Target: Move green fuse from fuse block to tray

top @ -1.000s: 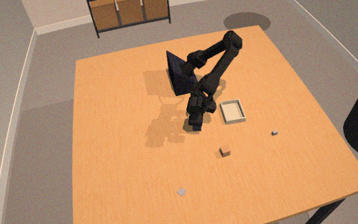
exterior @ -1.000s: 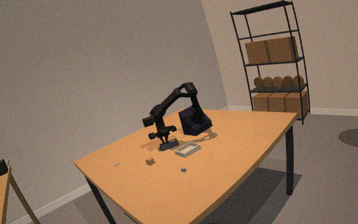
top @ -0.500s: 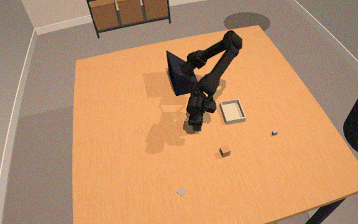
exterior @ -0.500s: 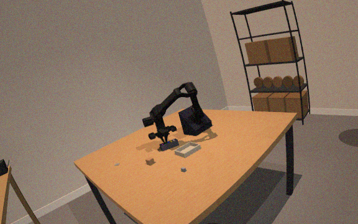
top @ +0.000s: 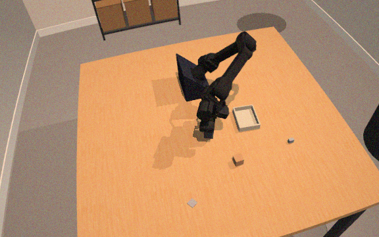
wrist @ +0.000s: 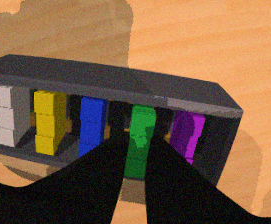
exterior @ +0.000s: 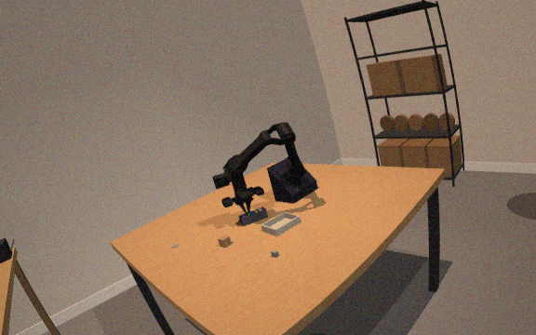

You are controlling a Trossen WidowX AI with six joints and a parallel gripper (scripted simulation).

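My gripper tip is 2 cm short of the purple fuse, 1 cm to the left of it and 2 cm above it. The rest, counted from my gripper tip: yellow fuse: 4 cm behind, 1 cm to the left, 2 cm below; then green fuse: 1 cm below; then blue fuse: 2 cm behind, 1 cm to the left, 2 cm below.
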